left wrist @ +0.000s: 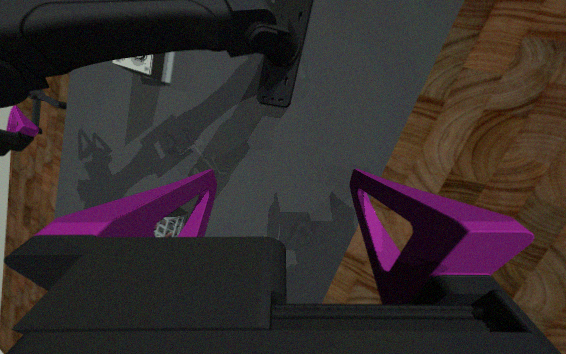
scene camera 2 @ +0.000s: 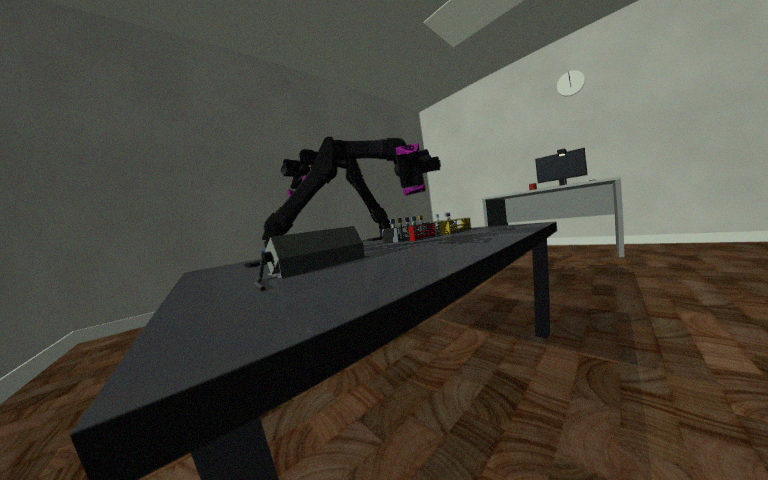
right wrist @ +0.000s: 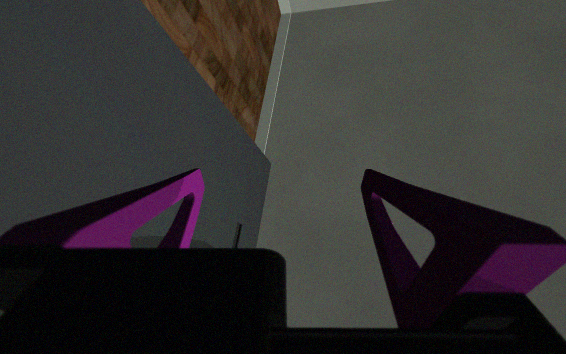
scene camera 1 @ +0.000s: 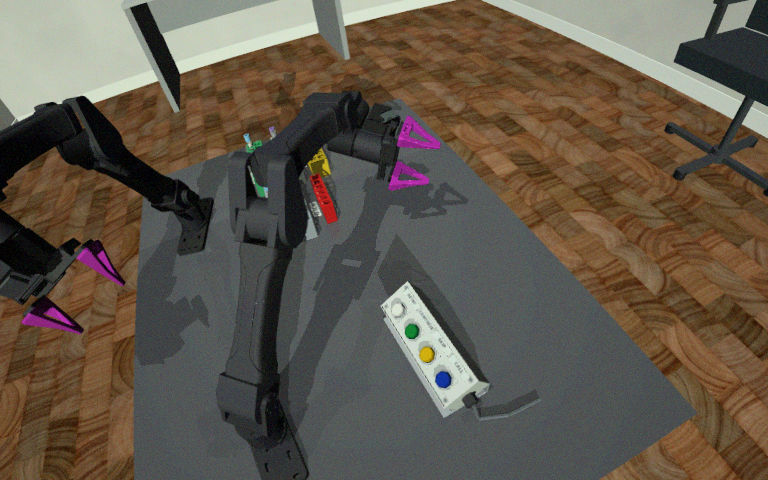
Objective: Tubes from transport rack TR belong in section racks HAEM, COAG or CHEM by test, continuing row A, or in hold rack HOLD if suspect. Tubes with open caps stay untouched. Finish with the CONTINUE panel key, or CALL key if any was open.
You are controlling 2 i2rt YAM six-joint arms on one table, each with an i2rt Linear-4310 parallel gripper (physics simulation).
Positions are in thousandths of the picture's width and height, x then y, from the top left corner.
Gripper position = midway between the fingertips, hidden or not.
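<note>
Open and holding nothing, the left gripper (scene camera 1: 135, 643) can also be seen in the left wrist view (left wrist: 501, 499). The right gripper (scene camera 1: 566, 343) is open too and holds nothing; scene camera 2 shows it (scene camera 2: 544, 355), as does the right wrist view (right wrist: 499, 501).
</note>
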